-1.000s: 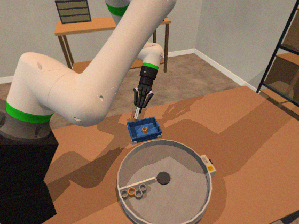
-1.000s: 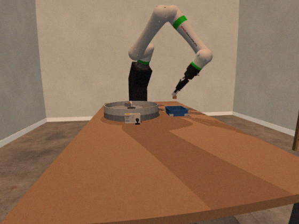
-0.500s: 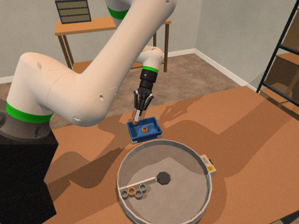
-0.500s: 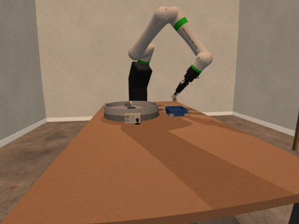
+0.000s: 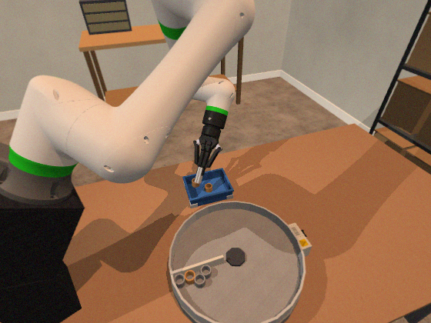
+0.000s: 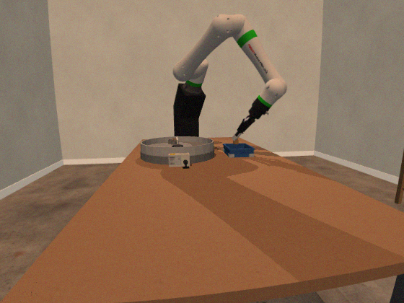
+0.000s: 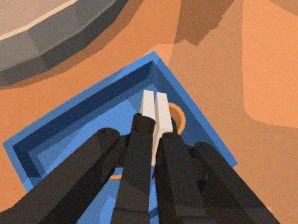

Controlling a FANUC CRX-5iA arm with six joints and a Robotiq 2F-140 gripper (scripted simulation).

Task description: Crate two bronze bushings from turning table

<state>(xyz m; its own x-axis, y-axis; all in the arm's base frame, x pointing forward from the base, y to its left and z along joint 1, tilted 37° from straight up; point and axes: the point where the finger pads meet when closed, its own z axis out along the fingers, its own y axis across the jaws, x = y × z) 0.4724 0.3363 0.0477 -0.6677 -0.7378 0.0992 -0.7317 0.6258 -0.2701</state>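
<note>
The blue crate lies 8 cm below my hand, 3 cm ahead of it and 1 cm to the left of it. From my hand the other things lie so: turning table 34 cm to the right, 10 cm ahead, 5 cm below.
</note>
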